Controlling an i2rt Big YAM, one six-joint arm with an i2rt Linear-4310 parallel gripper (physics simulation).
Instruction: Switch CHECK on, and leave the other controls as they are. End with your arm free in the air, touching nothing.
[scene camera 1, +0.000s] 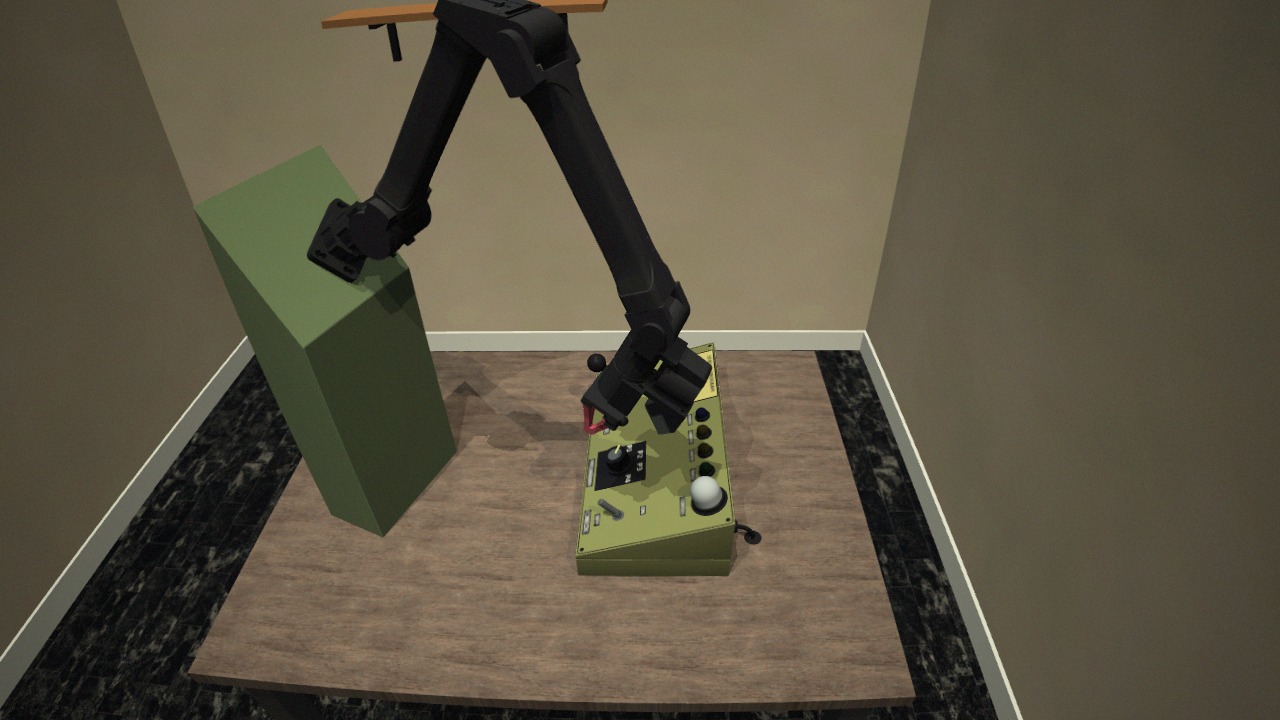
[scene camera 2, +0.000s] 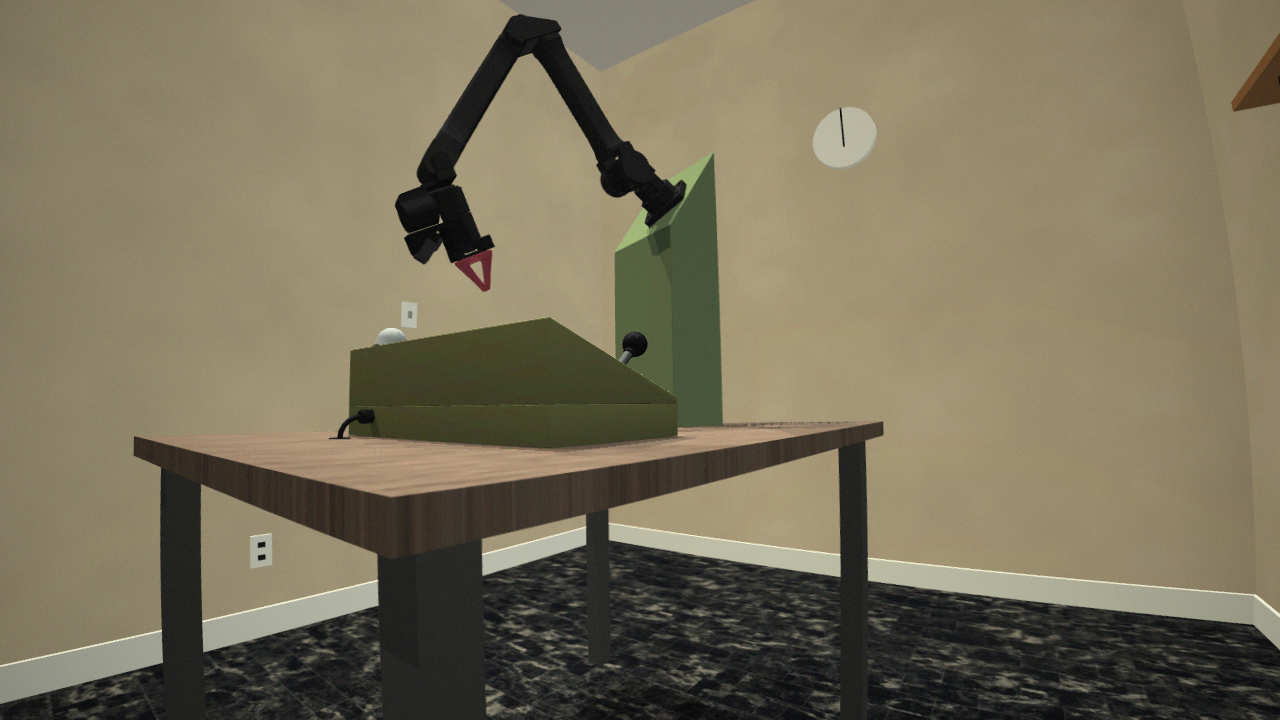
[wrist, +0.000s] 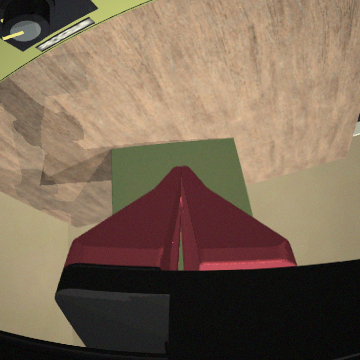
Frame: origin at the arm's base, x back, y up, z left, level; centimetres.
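Where they show: gripper, between the fingertips: (scene camera 1: 588, 431) (scene camera 2: 486, 290) (wrist: 180, 178); arm's base, origin of its link: (scene camera 1: 341, 241) (scene camera 2: 667, 205).
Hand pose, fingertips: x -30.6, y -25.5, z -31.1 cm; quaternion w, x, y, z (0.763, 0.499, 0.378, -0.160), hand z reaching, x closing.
Note:
Things, the pixels of their top centre, and the offset from my fingertips. "spot": a spot on its surface instead. Level surfaces: height alone.
- grey bat lever, centre of its top: (scene camera 1: 608, 500) dz -1.8, dx -1.9, dy -15.3 cm
- small plate, a spot on its surface: (scene camera 1: 642, 509) spot: dz -3.9, dx -7.3, dy -17.9 cm
- black rotary knob, centre of its top: (wrist: 23, 33) (scene camera 1: 614, 452) dz +9.1, dx -6.9, dy -15.9 cm
- black ball-ended lever, centre of its top: (scene camera 2: 634, 331) (scene camera 1: 596, 355) dz +33.1, dx -11.6, dy -11.4 cm
- white dome, a spot on its surface: (scene camera 1: 706, 492) spot: dz -10.7, dx -16.0, dy -10.0 cm
- black cable, a spot on its surface: (scene camera 2: 347, 422) (scene camera 1: 748, 527) spot: dz -9.7, dx -25.8, dy -25.3 cm
- table, height of its surface: dy -27.8 cm
My gripper (scene camera 1: 590, 428) (scene camera 2: 486, 287) (wrist: 180, 178) is shut and empty, its red fingertips together in the air above the olive control panel (scene camera 1: 657, 528) (scene camera 2: 447, 385). A gap shows below them in the second scene view. A grey bat lever (scene camera 1: 610, 508) near the panel's front leans left, away from a small plate (scene camera 1: 642, 509) on its right. A black rotary knob (scene camera 1: 615, 458) (wrist: 25, 27) stands behind it. A black ball-ended lever (scene camera 1: 596, 362) (scene camera 2: 634, 343) is at the far left corner. The CHECK label cannot be read; the gripper and wrist hide part of the panel.
A white dome (scene camera 1: 706, 492) (scene camera 2: 391, 336) stands at the panel's front right, with a row of dark lamps (scene camera 1: 704, 450) behind it. A black cable (scene camera 1: 750, 535) (scene camera 2: 347, 422) leaves its right side. The tall green pedestal (scene camera 1: 375, 429) (scene camera 2: 696, 313) bearing the arm stands left on the table (scene camera 1: 501, 626).

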